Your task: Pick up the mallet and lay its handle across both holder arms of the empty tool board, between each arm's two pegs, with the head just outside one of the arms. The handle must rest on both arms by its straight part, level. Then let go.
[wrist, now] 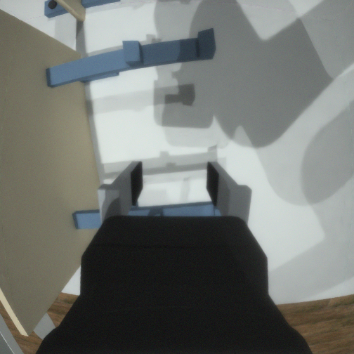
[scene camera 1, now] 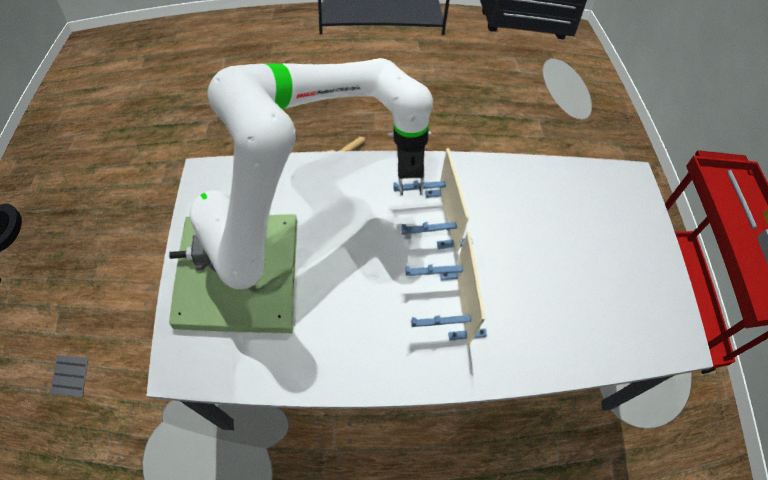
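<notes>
Part of the mallet (scene camera 1: 353, 143), a tan wooden piece, shows beyond the table's far edge, off the table top; its other end is hidden behind that edge. It does not show in the wrist view. My gripper (scene camera 1: 411, 193) (wrist: 174, 174) is open and empty, pointing down over the far board's farthest blue arm (scene camera 1: 433, 185) (wrist: 175, 208). The far tool board (scene camera 1: 454, 189) (wrist: 40, 135) stands upright beside the fingers. Its other blue arm (scene camera 1: 441, 226) (wrist: 167, 54) also bears nothing. Both arms carry upright pegs.
A second upright board (scene camera 1: 471, 288) with two bare blue arms (scene camera 1: 447, 270) (scene camera 1: 453, 320) stands nearer the camera, in line with the far board. My arm's green base plate (scene camera 1: 280, 243) is at the left of the white table (scene camera 1: 566, 254). A red cart (scene camera 1: 727, 243) stands at the right.
</notes>
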